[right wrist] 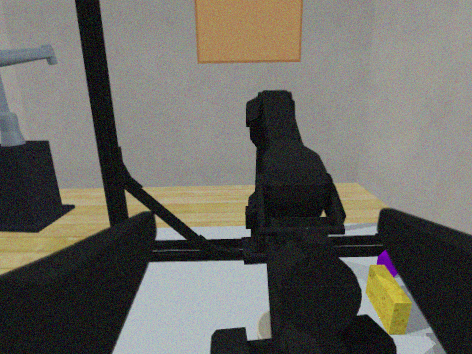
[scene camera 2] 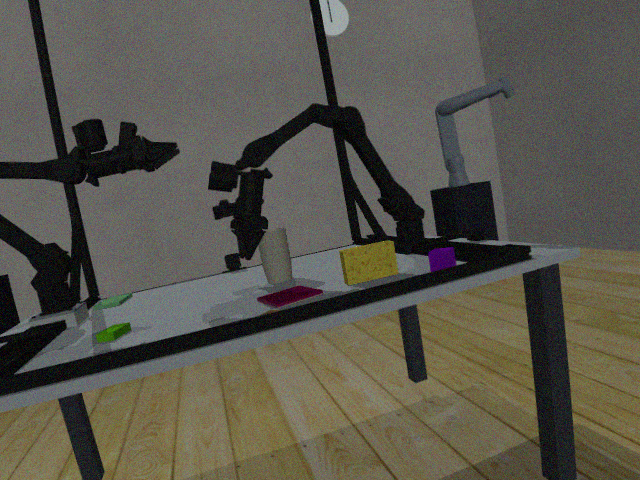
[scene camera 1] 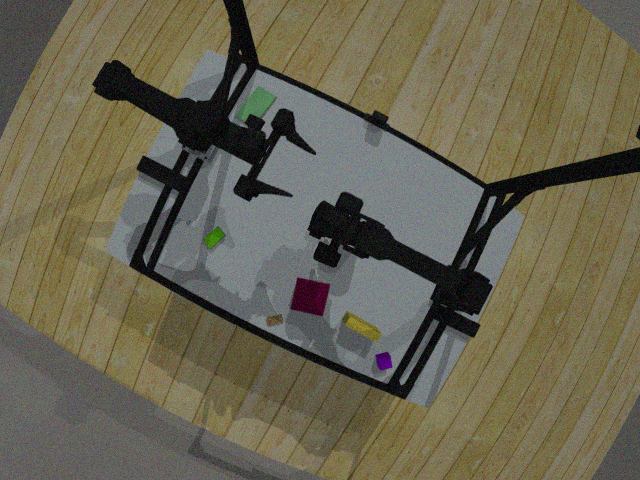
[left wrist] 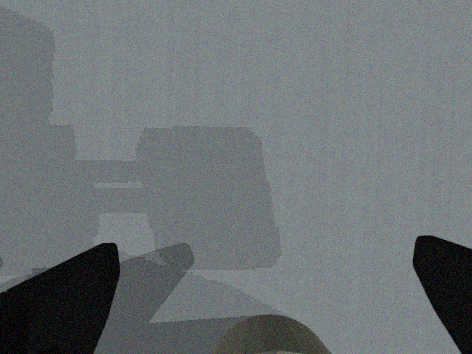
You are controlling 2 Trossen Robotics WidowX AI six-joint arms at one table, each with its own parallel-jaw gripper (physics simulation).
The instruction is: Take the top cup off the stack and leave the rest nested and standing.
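Places are measured from the left arm's base along level axes (x ahead, y up, z right), in millimetres.
Where they show: left gripper, fingertip midpoint: (scene camera 2: 244, 259) (left wrist: 266, 253); right gripper, fingertip midpoint: (right wrist: 266, 220) (scene camera 2: 178, 147) (scene camera 1: 304, 174); left arm's base, link origin: (right wrist: 261, 245) (scene camera 2: 412, 241); right arm's base, link origin: (scene camera 2: 58, 310) (scene camera 1: 201, 140).
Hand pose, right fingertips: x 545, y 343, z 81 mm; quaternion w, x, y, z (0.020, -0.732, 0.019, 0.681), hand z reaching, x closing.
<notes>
Each offset is from my right fingertips to the top centre of the thing. "spot": to the spot under its first point. Level surfaces: height alone.
The beige cup stack (scene camera 2: 276, 257) stands upright on the grey table {dy -364 mm} (scene camera 1: 390, 181), just behind a flat magenta square {spot: dx -140, dy -356, dz -268 mm} (scene camera 1: 310, 296) (scene camera 2: 290, 295). Its rim shows at the bottom of the left wrist view (left wrist: 270, 333), and a sliver shows in the right wrist view (right wrist: 263, 324). In scene camera 1 it is hidden under the left arm. My left gripper (scene camera 1: 337, 229) (scene camera 2: 247, 250) points down with its fingers wide open. The stack's upper part stands between them, not gripped. My right gripper (scene camera 1: 299, 169) (scene camera 2: 170, 150) is open and empty, held high at the far left.
A yellow sponge {dx -315, dy -294, dz -287 mm} (scene camera 1: 362, 327) (scene camera 2: 368, 262) (right wrist: 387, 303) and a purple cube {dx -436, dy -324, dz -369 mm} (scene camera 1: 384, 361) (scene camera 2: 442, 258) lie near the front right. A green block {dx +195, dy -349, dz -225 mm} (scene camera 1: 214, 236) (scene camera 2: 112, 331), a pale green pad {dx +251, dy -354, dz +194 mm} (scene camera 1: 257, 103) (scene camera 2: 112, 301) and a small brown piece {dx -72, dy -356, dz -380 mm} (scene camera 1: 274, 319) also lie on the table.
</notes>
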